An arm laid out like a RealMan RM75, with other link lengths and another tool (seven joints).
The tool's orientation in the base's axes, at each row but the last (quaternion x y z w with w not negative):
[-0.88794 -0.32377 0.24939 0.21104]
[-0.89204 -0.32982 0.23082 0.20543]
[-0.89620 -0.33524 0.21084 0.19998]
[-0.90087 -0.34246 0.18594 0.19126]
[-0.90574 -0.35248 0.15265 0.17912]
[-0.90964 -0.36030 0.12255 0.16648]
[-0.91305 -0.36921 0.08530 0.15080]
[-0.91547 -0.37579 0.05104 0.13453]
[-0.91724 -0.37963 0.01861 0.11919]
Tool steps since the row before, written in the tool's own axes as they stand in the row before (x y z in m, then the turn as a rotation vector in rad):
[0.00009 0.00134 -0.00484 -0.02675 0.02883 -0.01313]
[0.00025 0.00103 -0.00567 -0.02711 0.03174 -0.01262]
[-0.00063 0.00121 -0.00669 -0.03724 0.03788 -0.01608]
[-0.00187 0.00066 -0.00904 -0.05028 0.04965 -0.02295]
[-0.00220 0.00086 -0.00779 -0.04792 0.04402 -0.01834]
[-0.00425 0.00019 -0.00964 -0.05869 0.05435 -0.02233]
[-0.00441 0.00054 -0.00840 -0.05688 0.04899 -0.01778]
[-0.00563 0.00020 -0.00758 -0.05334 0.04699 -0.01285]
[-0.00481 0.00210 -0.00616 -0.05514 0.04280 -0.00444]
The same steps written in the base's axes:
[0.00349 -0.00191 0.00306 0.00334 -0.04121 0.00306]
[0.00378 -0.00176 0.00398 0.00425 -0.04338 0.00123]
[0.00362 -0.00273 0.00511 0.00224 -0.05534 0.00351]
[0.00327 -0.00371 0.00782 0.00279 -0.07396 0.00651]
[0.00209 -0.00381 0.00689 -0.00069 -0.06745 0.00449]
[0.00040 -0.00516 0.00918 -0.00062 -0.08288 0.00520]
[-0.00055 -0.00524 0.00791 -0.00403 -0.07699 0.00266]
[-0.00240 -0.00566 0.00717 -0.00381 -0.07212 -0.00147]
[-0.00120 -0.00607 0.00522 -0.00904 -0.06880 -0.00876]

